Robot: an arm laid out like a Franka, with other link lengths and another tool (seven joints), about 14 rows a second.
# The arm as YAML. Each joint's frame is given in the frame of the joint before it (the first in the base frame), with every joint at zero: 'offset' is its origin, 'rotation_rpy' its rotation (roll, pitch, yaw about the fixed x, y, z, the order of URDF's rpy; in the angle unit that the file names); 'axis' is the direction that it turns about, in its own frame. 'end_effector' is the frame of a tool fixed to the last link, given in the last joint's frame.
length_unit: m
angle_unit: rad
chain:
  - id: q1
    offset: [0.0, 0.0, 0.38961]
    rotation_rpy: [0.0, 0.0, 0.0]
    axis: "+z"
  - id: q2
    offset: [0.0, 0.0, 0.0]
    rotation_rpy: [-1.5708, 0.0, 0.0]
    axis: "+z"
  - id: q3
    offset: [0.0, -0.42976, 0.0]
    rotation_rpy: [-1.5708, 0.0, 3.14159]
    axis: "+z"
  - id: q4
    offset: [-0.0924, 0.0, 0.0]
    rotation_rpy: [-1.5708, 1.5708, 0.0]
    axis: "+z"
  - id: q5
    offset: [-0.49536, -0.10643, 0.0]
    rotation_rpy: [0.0, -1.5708, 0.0]
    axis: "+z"
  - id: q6
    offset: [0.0, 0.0, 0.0]
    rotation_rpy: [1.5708, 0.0, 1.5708]
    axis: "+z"
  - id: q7
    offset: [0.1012, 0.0, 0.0]
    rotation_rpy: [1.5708, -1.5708, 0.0]
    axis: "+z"
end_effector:
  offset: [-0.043, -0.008, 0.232]
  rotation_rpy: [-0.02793, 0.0, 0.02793]
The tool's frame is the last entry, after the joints.
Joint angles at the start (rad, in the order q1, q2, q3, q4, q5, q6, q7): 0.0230, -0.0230, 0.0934, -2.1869, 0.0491, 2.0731, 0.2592
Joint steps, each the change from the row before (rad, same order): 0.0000, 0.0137, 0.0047, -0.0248, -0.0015, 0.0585, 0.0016; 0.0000, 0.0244, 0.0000, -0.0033, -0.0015, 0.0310, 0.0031; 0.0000, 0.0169, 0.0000, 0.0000, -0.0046, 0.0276, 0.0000; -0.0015, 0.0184, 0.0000, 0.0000, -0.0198, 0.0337, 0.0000; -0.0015, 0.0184, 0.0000, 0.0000, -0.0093, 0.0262, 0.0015; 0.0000, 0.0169, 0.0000, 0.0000, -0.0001, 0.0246, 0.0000; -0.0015, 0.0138, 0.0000, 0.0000, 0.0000, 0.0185, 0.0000; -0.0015, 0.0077, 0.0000, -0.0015, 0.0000, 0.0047, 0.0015; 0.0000, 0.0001, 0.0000, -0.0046, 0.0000, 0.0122, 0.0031; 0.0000, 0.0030, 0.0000, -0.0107, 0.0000, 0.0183, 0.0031; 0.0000, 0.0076, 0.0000, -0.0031, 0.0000, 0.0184, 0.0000
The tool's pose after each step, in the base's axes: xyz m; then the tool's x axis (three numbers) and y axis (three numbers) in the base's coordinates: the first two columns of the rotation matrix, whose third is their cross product. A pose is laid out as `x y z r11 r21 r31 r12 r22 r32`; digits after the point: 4 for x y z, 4 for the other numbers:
0.6452 0.1246 0.3753 -0.1938 -0.9809 -0.0157 -0.9758 0.1911 0.1068
0.6507 0.1247 0.3607 -0.1970 -0.9803 -0.0168 -0.9754 0.1943 0.1037
0.6567 0.1247 0.3523 -0.1950 -0.9806 -0.0176 -0.9769 0.1926 0.0927
0.6638 0.1221 0.3431 -0.1849 -0.9827 -0.0088 -0.9802 0.1838 0.0738
0.6692 0.1206 0.3334 -0.1824 -0.9832 -0.0058 -0.9812 0.1816 0.0646
0.6739 0.1212 0.3248 -0.1827 -0.9831 -0.0094 -0.9816 0.1818 0.0576
0.6775 0.1206 0.3176 -0.1844 -0.9828 -0.0119 -0.9816 0.1835 0.0534
0.6775 0.1195 0.3121 -0.1875 -0.9822 -0.0112 -0.9807 0.1866 0.0579
0.6782 0.1195 0.3109 -0.1906 -0.9816 -0.0133 -0.9805 0.1897 0.0507
0.6770 0.1194 0.3051 -0.1938 -0.9809 -0.0148 -0.9801 0.1930 0.0464
0.6791 0.1196 0.3004 -0.1940 -0.9808 -0.0177 -0.9804 0.1932 0.0392

